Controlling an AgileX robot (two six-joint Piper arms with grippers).
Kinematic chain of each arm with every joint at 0, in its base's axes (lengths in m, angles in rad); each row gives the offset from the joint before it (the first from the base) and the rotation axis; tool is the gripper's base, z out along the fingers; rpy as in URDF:
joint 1: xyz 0 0 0.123 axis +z
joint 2: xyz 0 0 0 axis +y
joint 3: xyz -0.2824 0 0.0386 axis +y
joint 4: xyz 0.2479 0 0.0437 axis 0.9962 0 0.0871
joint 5: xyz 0 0 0 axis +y
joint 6: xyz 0.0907 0 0.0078 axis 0.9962 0 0.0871
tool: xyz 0 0 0 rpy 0 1.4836 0
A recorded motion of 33 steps. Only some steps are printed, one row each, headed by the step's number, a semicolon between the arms.
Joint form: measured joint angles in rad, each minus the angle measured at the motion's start. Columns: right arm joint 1, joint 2, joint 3, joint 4, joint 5, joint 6; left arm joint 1, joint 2, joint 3, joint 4, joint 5, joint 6.
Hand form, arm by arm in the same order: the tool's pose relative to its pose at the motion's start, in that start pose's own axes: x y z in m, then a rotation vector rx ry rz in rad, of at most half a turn. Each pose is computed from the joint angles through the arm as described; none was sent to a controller.
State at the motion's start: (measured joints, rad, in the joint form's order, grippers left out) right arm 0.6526 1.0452 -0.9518 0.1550 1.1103 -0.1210; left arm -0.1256 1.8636 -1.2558 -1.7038 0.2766 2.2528
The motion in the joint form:
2: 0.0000 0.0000 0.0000 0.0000 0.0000 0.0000; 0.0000 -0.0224 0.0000 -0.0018 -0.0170 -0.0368
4: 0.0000 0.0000 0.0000 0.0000 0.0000 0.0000; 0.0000 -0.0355 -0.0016 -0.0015 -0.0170 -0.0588
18: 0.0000 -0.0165 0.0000 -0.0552 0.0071 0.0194; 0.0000 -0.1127 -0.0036 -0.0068 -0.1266 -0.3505
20: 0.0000 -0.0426 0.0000 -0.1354 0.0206 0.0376; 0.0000 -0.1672 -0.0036 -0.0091 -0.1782 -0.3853
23: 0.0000 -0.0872 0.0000 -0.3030 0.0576 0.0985; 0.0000 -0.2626 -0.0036 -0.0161 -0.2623 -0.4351
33: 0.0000 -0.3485 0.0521 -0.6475 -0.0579 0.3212; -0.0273 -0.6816 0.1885 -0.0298 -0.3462 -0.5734
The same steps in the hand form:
2: 0.0000 0.0000 0.0000 0.0000 0.0000 0.0000; -0.0061 0.0034 -0.0065 -0.0245 -0.0086 -0.0327
4: 0.0000 0.0000 0.0000 0.0000 0.0000 0.0000; -0.0107 0.0049 -0.0104 -0.0313 -0.0212 -0.0505
18: 0.0028 -0.0038 -0.0042 0.0493 -0.0038 -0.0068; -0.0286 0.0194 -0.0349 -0.1528 -0.0463 -0.3320
20: 0.0073 -0.0092 -0.0112 0.1219 -0.0095 -0.0247; -0.0414 0.0267 -0.0533 -0.2164 -0.0762 -0.3610
23: 0.0161 -0.0210 -0.0246 0.2761 -0.0106 -0.0291; -0.0624 0.0373 -0.0877 -0.3200 -0.1366 -0.4083
33: 0.0505 -0.0365 -0.0821 0.5759 -0.3753 0.0506; -0.0900 0.0121 -0.2155 -0.4134 -0.3588 -0.5308

